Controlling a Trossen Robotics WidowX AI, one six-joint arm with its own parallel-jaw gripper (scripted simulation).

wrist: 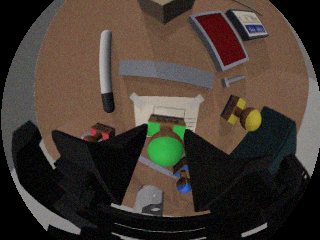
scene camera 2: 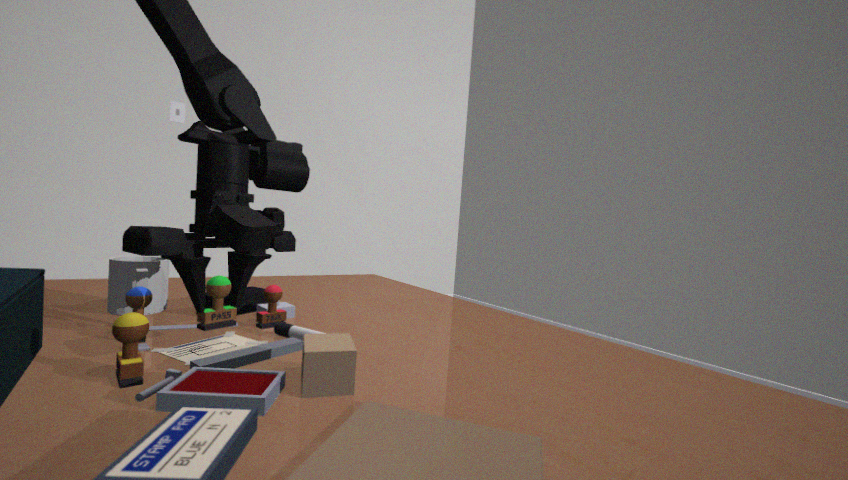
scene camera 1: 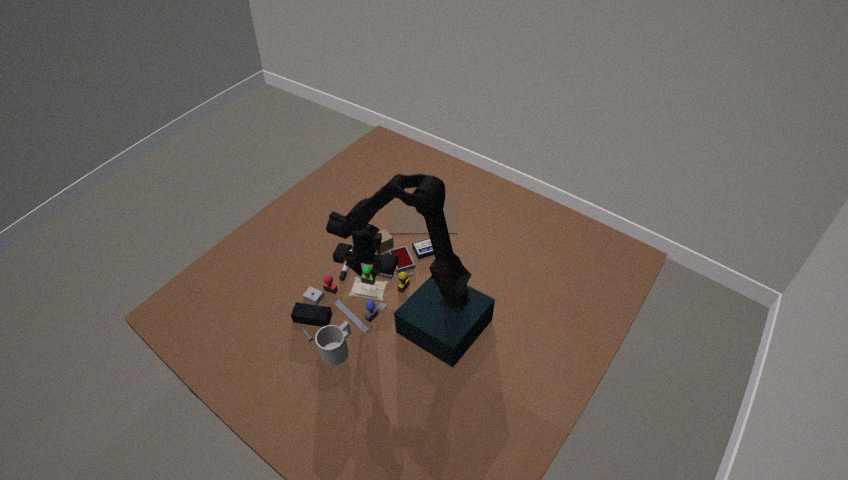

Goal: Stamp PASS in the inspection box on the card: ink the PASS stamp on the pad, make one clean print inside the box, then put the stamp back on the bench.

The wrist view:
gripper
green-knobbed stamp
yellow-knobbed stamp
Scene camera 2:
gripper
green-knobbed stamp
red-knobbed stamp
tan block
yellow-knobbed stamp
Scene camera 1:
gripper
